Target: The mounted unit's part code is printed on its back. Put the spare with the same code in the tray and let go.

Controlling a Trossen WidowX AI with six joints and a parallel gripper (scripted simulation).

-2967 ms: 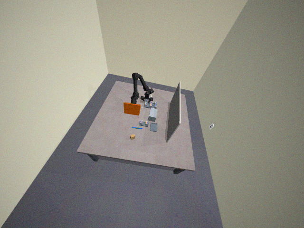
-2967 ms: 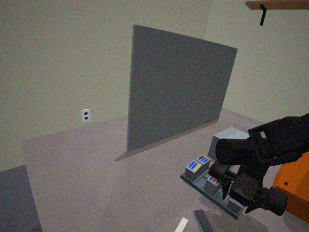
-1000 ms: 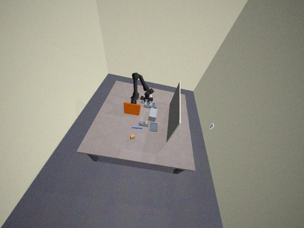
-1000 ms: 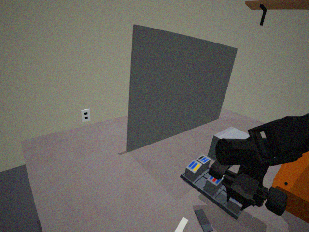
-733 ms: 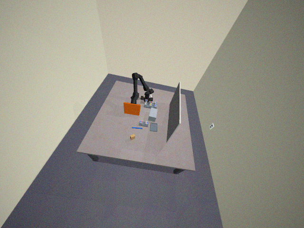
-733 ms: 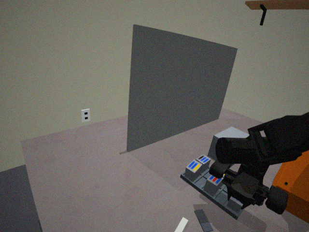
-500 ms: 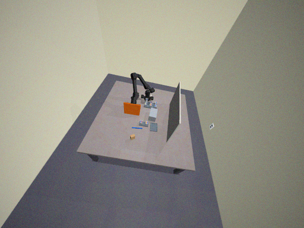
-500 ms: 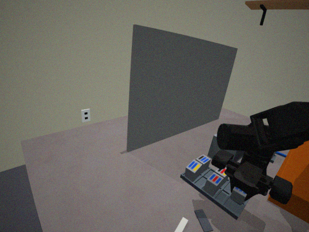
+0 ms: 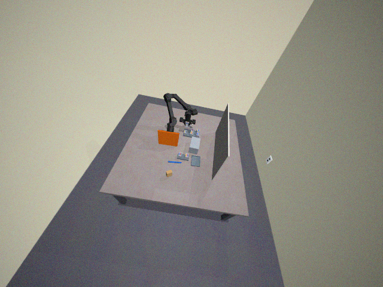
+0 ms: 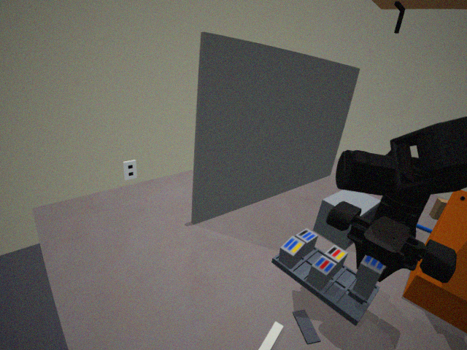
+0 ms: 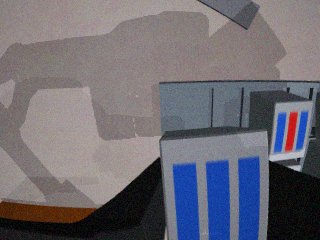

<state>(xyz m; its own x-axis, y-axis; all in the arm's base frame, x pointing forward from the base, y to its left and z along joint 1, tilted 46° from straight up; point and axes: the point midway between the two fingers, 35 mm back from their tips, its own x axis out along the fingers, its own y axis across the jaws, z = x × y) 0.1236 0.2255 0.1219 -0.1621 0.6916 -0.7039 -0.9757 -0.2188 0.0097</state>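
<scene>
Right now my gripper tip is 390 mm to the left of the tray, 210 mm short of it and 90 mm above it. The rest, counted from my gripper tip: grey mounted unit 220 mm to the right, 160 mm ahead, 40 mm below; then grey spare 30 mm above; then rack 390 mm to the right, 90 mm below, 70 mm ahead.
</scene>
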